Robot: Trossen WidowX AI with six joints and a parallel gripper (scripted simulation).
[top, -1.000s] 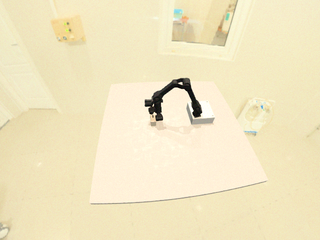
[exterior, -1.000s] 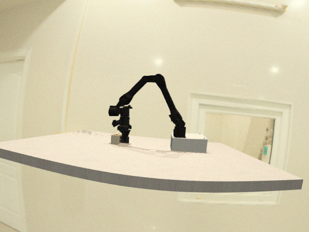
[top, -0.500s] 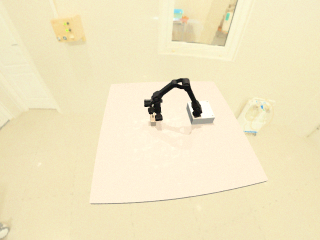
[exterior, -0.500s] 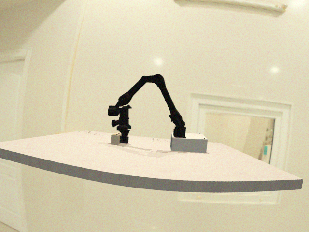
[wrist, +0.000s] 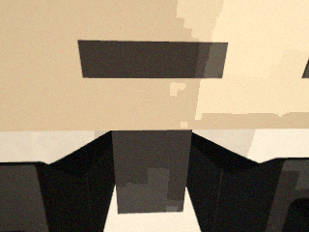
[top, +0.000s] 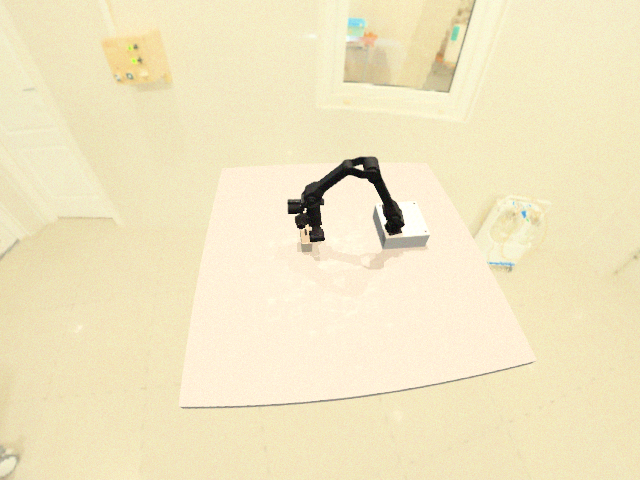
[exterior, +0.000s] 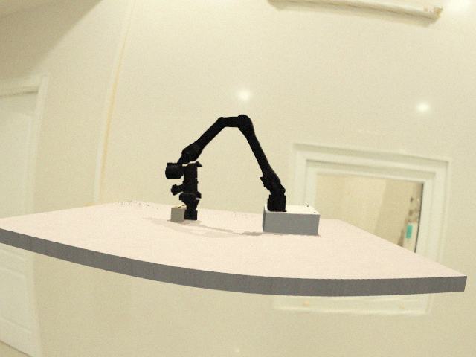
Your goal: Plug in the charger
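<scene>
Right now the dark grey charger is 2 cm ahead of my gripper tip and 1 cm above it.
</scene>
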